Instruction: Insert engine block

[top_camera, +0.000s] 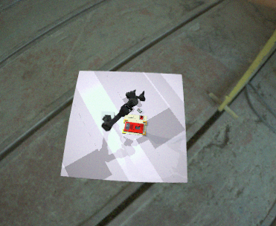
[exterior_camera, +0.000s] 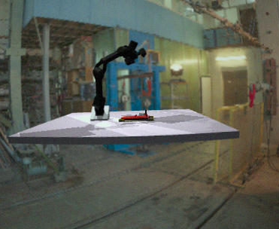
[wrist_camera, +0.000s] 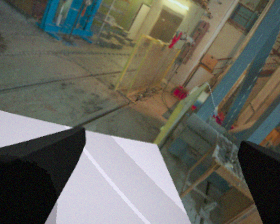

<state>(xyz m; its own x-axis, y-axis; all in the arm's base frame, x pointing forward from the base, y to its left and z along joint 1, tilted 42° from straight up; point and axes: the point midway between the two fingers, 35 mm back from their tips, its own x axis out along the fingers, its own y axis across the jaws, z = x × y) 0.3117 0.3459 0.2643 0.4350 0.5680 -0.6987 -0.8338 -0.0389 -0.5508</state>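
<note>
Right now the grey engine block is 47 cm below my gripper tip and 1 cm to the left of it.
</note>
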